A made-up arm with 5 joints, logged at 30 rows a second.
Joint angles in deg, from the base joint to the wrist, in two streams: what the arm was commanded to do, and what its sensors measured. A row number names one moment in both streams.
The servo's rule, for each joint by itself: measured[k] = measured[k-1] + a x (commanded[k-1-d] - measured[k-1]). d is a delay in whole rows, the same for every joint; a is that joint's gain. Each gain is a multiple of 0.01, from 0.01 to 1. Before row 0 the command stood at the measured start. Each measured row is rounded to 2 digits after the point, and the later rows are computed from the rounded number. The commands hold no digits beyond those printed.
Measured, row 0:
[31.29, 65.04, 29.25, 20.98, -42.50]
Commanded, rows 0 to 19:
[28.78, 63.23, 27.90, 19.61, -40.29]
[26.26, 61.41, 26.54, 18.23, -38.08]
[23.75, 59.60, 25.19, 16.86, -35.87]
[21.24, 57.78, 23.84, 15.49, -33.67]
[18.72, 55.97, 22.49, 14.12, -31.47]
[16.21, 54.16, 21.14, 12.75, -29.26]
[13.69, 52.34, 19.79, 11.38, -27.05]
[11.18, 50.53, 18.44, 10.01, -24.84]
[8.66, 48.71, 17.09, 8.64, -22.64]
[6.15, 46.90, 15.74, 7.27, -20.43]
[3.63, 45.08, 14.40, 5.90, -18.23]
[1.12, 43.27, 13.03, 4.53, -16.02]
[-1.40, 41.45, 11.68, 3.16, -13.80]
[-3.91, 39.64, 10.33, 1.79, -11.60]
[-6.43, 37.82, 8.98, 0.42, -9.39]
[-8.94, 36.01, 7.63, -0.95, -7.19]
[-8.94, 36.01, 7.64, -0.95, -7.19]
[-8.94, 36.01, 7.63, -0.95, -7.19]
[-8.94, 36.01, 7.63, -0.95, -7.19]
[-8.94, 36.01, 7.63, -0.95, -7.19]
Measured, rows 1 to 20:
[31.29, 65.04, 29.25, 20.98, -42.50]
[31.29, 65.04, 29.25, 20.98, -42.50]
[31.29, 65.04, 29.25, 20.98, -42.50]
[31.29, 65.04, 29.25, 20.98, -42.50]
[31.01, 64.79, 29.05, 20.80, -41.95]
[30.49, 64.32, 28.67, 20.47, -40.98]
[29.75, 63.66, 28.15, 20.00, -39.70]
[28.81, 62.84, 27.50, 19.41, -38.19]
[27.70, 61.88, 26.75, 18.72, -36.51]
[26.44, 60.80, 25.91, 17.94, -34.70]
[25.04, 59.62, 24.99, 17.09, -32.79]
[23.52, 58.35, 24.01, 16.17, -30.80]
[21.89, 57.00, 22.97, 15.19, -28.76]
[20.16, 55.59, 21.89, 14.16, -26.68]
[18.34, 54.12, 20.77, 13.09, -24.57]
[16.45, 52.60, 19.61, 11.98, -22.43]
[14.49, 51.04, 18.42, 10.83, -20.27]
[12.47, 49.44, 17.21, 9.65, -18.10]
[10.39, 47.81, 15.98, 8.45, -15.92]
[8.26, 46.16, 14.73, 7.23, -13.74]
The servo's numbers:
d 4
a 0.11 0.14 0.15 0.13 0.25

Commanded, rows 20 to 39:
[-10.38, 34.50, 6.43, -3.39, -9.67]
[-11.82, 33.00, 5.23, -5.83, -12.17]
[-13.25, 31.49, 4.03, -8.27, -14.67]
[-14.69, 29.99, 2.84, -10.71, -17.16]
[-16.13, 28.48, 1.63, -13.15, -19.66]
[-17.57, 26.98, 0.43, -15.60, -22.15]
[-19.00, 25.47, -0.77, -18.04, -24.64]
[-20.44, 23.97, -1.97, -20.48, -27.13]
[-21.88, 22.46, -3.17, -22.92, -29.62]
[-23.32, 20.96, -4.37, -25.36, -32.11]
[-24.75, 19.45, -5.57, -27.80, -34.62]
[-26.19, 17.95, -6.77, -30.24, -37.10]
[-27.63, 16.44, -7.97, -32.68, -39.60]
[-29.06, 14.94, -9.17, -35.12, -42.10]
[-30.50, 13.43, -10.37, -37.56, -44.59]
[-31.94, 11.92, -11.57, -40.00, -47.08]
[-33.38, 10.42, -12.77, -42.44, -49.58]
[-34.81, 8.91, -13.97, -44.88, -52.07]
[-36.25, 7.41, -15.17, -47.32, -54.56]
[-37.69, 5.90, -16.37, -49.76, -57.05]
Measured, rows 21 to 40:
[6.37, 44.74, 13.67, 6.17, -12.10]
[4.69, 43.52, 12.76, 5.24, -10.87]
[3.19, 42.47, 11.99, 4.44, -9.95]
[1.86, 41.57, 11.34, 3.74, -9.26]
[0.51, 40.58, 10.60, 2.81, -9.36]
[-0.85, 39.52, 9.79, 1.69, -10.06]
[-2.21, 38.40, 8.93, 0.40, -11.21]
[-3.58, 37.22, 8.02, -1.04, -12.70]
[-4.96, 36.00, 7.06, -2.61, -14.44]
[-6.35, 34.74, 6.07, -4.30, -16.37]
[-7.74, 33.44, 5.04, -6.09, -18.44]
[-9.14, 32.11, 3.99, -7.96, -20.61]
[-10.54, 30.76, 2.92, -9.90, -22.86]
[-11.95, 29.39, 1.83, -11.91, -25.17]
[-13.36, 28.00, 0.72, -13.98, -27.53]
[-14.77, 26.59, -0.40, -16.09, -29.92]
[-16.18, 25.17, -1.54, -18.25, -32.34]
[-17.60, 23.74, -2.68, -20.44, -34.78]
[-19.02, 22.30, -3.83, -22.67, -37.23]
[-20.44, 20.85, -4.99, -24.92, -39.69]

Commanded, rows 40 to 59:
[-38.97, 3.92, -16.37, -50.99, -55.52]
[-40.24, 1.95, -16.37, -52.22, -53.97]
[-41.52, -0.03, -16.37, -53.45, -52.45]
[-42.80, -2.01, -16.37, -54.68, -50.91]
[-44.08, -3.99, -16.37, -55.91, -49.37]
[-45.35, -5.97, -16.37, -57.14, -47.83]
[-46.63, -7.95, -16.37, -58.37, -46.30]
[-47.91, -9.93, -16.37, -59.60, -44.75]
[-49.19, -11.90, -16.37, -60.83, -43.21]
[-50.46, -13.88, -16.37, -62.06, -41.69]
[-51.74, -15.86, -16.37, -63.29, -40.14]
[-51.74, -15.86, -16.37, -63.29, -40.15]
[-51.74, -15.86, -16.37, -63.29, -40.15]
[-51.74, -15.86, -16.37, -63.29, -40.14]
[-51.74, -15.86, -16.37, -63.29, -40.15]
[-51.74, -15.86, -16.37, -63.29, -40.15]
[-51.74, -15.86, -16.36, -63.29, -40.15]
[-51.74, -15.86, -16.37, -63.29, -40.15]
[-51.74, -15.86, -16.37, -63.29, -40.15]
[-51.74, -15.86, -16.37, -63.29, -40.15]
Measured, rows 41 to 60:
[-21.86, 19.39, -6.16, -27.20, -42.16]
[-23.28, 17.92, -7.33, -29.50, -44.64]
[-24.71, 16.45, -8.51, -31.82, -47.12]
[-26.14, 14.97, -9.69, -34.15, -49.60]
[-27.55, 13.42, -10.69, -36.34, -51.08]
[-28.95, 11.81, -11.54, -38.40, -51.80]
[-30.33, 10.15, -12.26, -40.36, -51.96]
[-31.70, 8.45, -12.88, -42.22, -51.70]
[-33.06, 6.71, -13.40, -44.00, -51.12]
[-34.41, 4.93, -13.85, -45.71, -50.30]
[-35.75, 3.13, -14.23, -47.36, -49.30]
[-37.09, 1.30, -14.55, -48.95, -48.16]
[-38.42, -0.55, -14.82, -50.49, -46.92]
[-39.74, -2.42, -15.05, -51.99, -45.61]
[-41.06, -4.30, -15.25, -53.46, -44.24]
[-42.23, -5.92, -15.42, -54.74, -43.22]
[-43.28, -7.31, -15.56, -55.85, -42.45]
[-44.21, -8.51, -15.68, -56.82, -41.87]
[-45.04, -9.54, -15.78, -57.66, -41.44]
[-45.78, -10.42, -15.87, -58.39, -41.12]

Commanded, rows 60 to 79:
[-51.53, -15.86, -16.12, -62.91, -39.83]
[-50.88, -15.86, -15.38, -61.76, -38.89]
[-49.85, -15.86, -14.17, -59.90, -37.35]
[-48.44, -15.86, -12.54, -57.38, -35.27]
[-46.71, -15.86, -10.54, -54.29, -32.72]
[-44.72, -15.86, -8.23, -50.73, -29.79]
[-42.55, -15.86, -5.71, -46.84, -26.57]
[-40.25, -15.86, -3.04, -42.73, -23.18]
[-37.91, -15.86, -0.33, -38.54, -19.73]
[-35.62, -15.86, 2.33, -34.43, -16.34]
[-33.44, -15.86, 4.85, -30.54, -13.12]
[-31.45, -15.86, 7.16, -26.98, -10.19]
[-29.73, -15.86, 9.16, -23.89, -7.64]
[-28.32, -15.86, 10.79, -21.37, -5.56]
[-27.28, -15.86, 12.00, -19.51, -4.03]
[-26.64, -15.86, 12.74, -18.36, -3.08]
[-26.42, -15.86, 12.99, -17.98, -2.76]
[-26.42, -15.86, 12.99, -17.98, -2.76]
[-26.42, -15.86, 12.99, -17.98, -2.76]
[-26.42, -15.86, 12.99, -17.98, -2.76]
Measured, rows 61 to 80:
[-46.44, -11.18, -15.94, -59.03, -40.88]
[-47.02, -11.84, -16.00, -59.58, -40.70]
[-47.54, -12.40, -16.06, -60.06, -40.56]
[-48.00, -12.88, -16.11, -60.48, -40.46]
[-48.39, -13.30, -16.11, -60.80, -40.30]
[-48.66, -13.66, -16.00, -60.92, -39.95]
[-48.79, -13.97, -15.73, -60.79, -39.30]
[-48.75, -14.23, -15.25, -60.35, -38.29]
[-48.53, -14.46, -14.54, -59.56, -36.90]
[-48.11, -14.66, -13.59, -58.41, -35.12]
[-47.50, -14.83, -12.41, -56.91, -32.98]
[-46.70, -14.97, -11.00, -55.07, -30.53]
[-45.73, -15.09, -9.40, -52.92, -27.83]
[-44.62, -15.20, -7.64, -50.52, -24.96]
[-43.39, -15.29, -5.77, -47.92, -22.00]
[-42.08, -15.37, -3.83, -45.20, -19.05]
[-40.72, -15.44, -1.88, -42.43, -16.20]
[-39.36, -15.50, 0.02, -39.69, -13.54]
[-38.03, -15.55, 1.82, -37.07, -11.16]
[-36.78, -15.59, 3.46, -34.64, -9.14]

